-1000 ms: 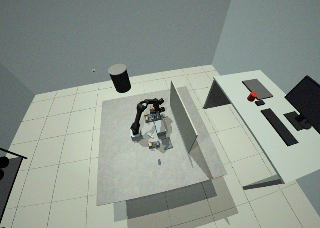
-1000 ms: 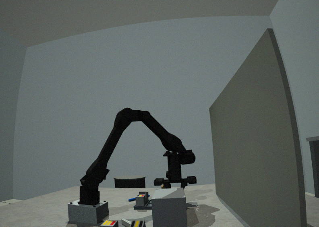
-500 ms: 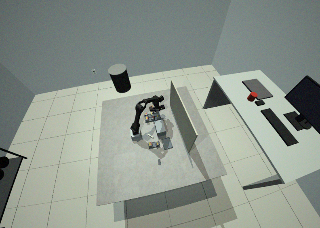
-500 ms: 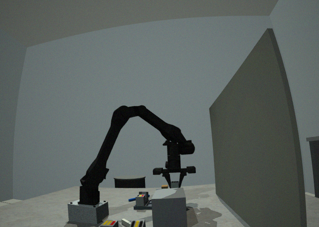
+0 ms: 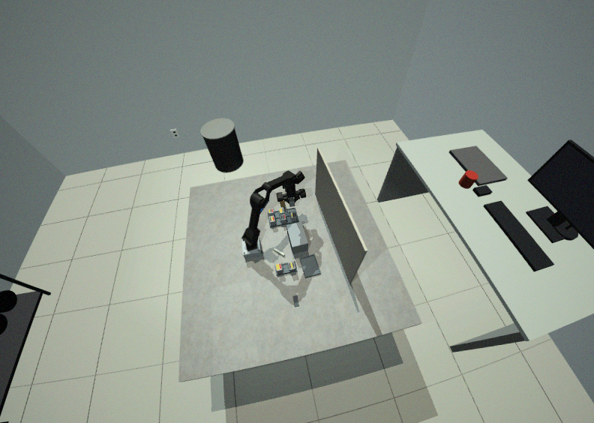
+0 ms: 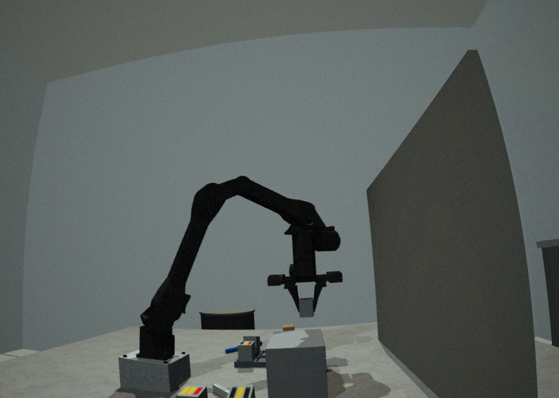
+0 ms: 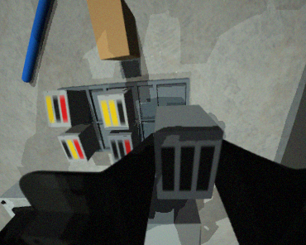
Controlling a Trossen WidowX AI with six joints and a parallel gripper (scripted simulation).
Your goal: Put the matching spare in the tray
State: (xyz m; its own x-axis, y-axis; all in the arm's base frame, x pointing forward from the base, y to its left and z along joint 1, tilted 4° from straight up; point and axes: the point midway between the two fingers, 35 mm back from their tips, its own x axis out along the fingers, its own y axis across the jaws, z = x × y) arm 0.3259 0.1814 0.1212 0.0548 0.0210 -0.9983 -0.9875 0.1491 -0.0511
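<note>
Now: the dark grey tray 30 mm behind my gripper tip, 410 mm to the right of it and 110 mm below it. From my gripper tip the other things lie so: grey spare block 20 mm above; then mounted unit 40 mm behind, 220 mm to the right, 70 mm below; then orange block 50 mm behind, 90 mm to the left, 80 mm below.
</note>
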